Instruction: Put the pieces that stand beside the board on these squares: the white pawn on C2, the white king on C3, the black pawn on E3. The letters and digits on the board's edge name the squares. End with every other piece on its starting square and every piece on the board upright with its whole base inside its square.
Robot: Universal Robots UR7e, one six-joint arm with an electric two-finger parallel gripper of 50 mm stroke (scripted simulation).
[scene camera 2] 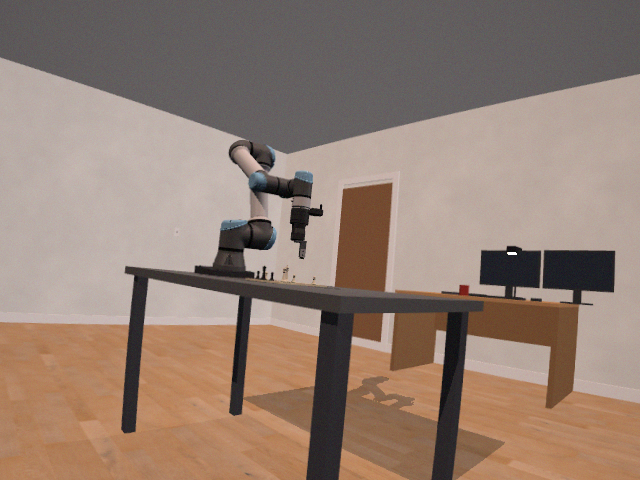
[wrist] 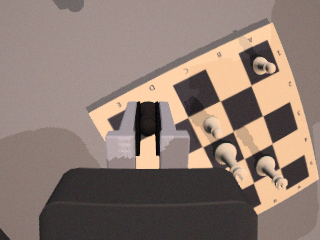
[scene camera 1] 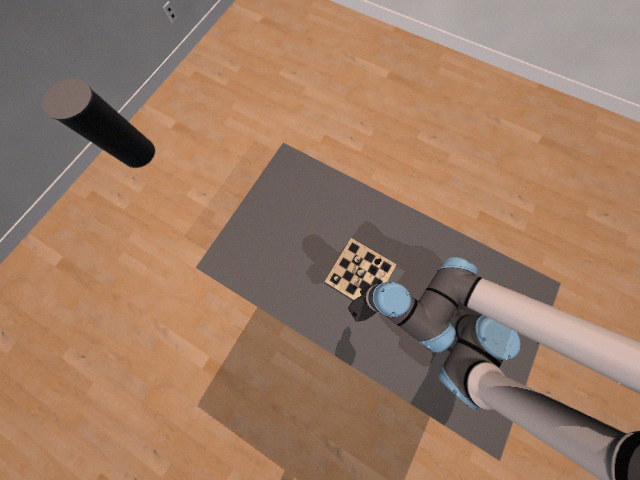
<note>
In view: the gripper (wrist: 147,118) and a chessboard (scene camera 1: 346,269).
The chessboard is seen too in the wrist view (wrist: 261,115).
</note>
